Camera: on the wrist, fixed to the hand. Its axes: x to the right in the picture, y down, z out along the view.
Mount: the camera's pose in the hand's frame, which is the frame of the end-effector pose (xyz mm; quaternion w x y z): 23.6 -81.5 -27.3 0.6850 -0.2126 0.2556 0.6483
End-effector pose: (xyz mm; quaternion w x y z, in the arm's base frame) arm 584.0 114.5 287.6 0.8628 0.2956 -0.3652 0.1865
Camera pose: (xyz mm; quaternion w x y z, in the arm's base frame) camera 657.7 73.1 259.4 0.6263 -0.2654 -0.2609 0.6850
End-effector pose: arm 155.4 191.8 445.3 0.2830 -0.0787 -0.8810 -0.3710
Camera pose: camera 119.5 113.0 424.2 0.6428 -0.5904 -0.4012 -0.2781
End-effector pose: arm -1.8 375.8 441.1 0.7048 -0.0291 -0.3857 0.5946
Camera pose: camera 80.4 383.8 474.7 0.1897 -0.5718 -0.1916 0.7748
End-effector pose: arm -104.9 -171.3 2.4 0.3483 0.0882 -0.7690 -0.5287
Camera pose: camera -124.2 -238.4 -53.0 0.7966 -0.3770 -0.3825 -0.2773
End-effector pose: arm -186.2 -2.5 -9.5 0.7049 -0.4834 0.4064 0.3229
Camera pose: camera -113.3 -53.2 -1.8 0.0669 -0.3000 0.7033 0.6410
